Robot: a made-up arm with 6 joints.
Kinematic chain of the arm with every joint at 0, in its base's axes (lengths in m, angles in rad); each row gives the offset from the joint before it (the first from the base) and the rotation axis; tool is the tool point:
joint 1: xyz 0 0 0.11 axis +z
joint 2: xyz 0 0.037 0 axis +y
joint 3: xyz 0 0 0.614 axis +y
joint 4: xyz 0 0 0.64 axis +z
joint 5: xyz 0 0 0 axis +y
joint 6: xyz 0 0 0.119 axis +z
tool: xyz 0 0 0
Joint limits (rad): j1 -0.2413..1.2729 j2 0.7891..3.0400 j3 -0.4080..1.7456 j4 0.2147..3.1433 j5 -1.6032..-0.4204 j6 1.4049..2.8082
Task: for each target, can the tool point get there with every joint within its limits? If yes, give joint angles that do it. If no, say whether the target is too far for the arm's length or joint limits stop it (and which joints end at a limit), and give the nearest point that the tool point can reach.
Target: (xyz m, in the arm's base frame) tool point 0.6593 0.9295 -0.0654
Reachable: yes | joints 1.0239 1.2630 0.9056 1.4708 -1.4071 1.6095
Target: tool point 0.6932 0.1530 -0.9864
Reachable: yes | joints 0.2646 2.4118 0.1871 2.3745 -1.0253 2.7007
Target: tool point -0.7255 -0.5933 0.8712
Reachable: no: joint limits stop it (at a limit: joint 2, joint 3, joint 4) | nearest point -0.4709 -0.3851 -0.3392 | short by 1.254 m
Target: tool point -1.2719 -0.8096 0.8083
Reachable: no: too far | nearest point -0.5463 -0.3478 -0.3582 | short by 1.449 m
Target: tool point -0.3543 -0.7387 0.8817
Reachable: no: joint limits stop it (at a limit: joint 1, joint 2, joint 3, joint 5) | nearest point 0.5719 -0.1974 1.1611 | short by 1.109 m
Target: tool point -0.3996 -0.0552 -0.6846
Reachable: yes | joints 0.0472 2.7803 1.4477 2.4754 -1.4855 2.4766
